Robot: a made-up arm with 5 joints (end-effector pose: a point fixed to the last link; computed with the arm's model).
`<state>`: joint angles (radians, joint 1 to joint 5).
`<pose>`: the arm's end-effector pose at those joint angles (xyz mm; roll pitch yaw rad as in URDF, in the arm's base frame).
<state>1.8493 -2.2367 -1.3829 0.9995 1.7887</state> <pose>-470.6 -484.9 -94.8 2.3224 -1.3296 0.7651</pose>
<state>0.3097 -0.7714 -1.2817 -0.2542 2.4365</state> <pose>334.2 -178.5 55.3 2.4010 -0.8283 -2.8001</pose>
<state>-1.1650 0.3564 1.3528 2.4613 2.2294</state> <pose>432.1 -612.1 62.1 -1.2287 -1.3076 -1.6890</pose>
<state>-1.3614 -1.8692 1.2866 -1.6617 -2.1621</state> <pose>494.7 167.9 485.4 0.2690 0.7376 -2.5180</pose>
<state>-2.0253 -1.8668 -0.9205 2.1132 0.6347</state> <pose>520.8 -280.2 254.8 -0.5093 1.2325 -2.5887</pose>
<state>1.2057 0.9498 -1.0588 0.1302 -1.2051</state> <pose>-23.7 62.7 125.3 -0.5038 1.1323 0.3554</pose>
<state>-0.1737 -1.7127 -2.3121 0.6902 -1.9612</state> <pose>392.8 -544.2 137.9 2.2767 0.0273 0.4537</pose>
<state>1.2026 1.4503 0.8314 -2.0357 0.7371</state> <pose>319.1 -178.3 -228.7 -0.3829 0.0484 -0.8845</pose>
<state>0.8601 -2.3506 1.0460 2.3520 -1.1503</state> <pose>329.5 621.6 -94.4 2.7967 -0.8431 -2.5837</pose>
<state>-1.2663 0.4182 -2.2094 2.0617 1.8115</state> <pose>-290.2 -195.8 882.5 1.4217 0.7054 3.1333</pose>
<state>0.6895 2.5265 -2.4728 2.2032 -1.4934</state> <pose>258.2 512.7 -634.8 -0.4721 -0.0312 -0.5077</pose>
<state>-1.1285 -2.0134 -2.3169 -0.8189 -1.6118</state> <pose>278.1 -247.8 94.3 -0.1473 -0.9483 1.4967</pose>
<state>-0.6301 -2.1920 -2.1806 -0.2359 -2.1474</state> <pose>241.9 -251.7 55.7 2.0290 -0.7601 -0.0512</pose>
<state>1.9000 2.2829 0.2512 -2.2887 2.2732</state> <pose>264.7 216.6 -197.4 -1.5597 0.6235 -1.7581</pose>
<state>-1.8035 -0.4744 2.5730 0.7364 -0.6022</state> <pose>-143.6 -96.5 987.8 1.3180 0.9706 1.4437</pose>
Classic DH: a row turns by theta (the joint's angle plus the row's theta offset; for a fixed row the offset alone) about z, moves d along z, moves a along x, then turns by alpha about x. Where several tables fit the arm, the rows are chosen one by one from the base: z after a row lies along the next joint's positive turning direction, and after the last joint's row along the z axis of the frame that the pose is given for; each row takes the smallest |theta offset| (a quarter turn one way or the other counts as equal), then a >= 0, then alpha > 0; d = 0 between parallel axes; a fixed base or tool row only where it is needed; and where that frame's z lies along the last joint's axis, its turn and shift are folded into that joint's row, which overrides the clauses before.
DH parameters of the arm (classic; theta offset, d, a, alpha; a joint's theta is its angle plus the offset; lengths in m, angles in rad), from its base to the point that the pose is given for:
base (fixed): 0 0.049 0 -1.5708
joint 1: 1.5708 -0.0801 0.0203 -1.5708
joint 2: 0 -0.3377 -0.0118 -1.5708
joint 3: -1.5708 0.2125 0.3308 1.5708
joint 4: 0 -0.1341 -0.0463 1.5708
joint 5: 0 0.2697 0.1559 -1.5708
tool (fixed): 3.1416 -0.0722 0 0

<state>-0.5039 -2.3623 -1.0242 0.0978 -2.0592</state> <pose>35.8 -158.9 74.3 2.5413 0.3211 -0.6449</pose>
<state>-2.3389 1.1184 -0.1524 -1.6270 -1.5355</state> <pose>-278.9 -469.0 94.2 0.8299 0.2161 2.0352</pose>
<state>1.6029 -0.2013 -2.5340 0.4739 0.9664</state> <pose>305.2 -170.8 -719.1 -0.9099 -1.0564 0.3674</pose>
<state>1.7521 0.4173 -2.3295 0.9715 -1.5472</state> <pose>392.9 181.2 -493.0 -2.2750 0.6289 -2.8079</pose>
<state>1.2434 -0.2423 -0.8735 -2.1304 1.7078</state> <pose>95.3 -448.1 -231.8 -1.0331 -0.4870 2.8212</pose>
